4 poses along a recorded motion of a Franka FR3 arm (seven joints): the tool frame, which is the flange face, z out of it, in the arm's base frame.
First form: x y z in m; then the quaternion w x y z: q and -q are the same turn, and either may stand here.
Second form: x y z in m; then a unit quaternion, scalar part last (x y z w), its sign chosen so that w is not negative. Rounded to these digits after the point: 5 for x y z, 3 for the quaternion.
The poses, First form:
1: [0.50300 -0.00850 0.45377 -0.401 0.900 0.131 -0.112]
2: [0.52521 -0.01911 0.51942 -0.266 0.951 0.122 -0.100]
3: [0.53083 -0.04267 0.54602 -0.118 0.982 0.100 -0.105]
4: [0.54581 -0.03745 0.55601 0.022 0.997 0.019 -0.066]
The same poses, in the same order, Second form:
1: [0.50300 -0.00850 0.45377 -0.900 -0.131 0.112 0.401]
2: [0.52521 -0.01911 0.51942 -0.951 -0.122 0.100 0.266]
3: [0.53083 -0.04267 0.54602 -0.982 -0.100 0.105 0.118]
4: [0.54581 -0.03745 0.55601 0.997 0.019 -0.066 0.022]
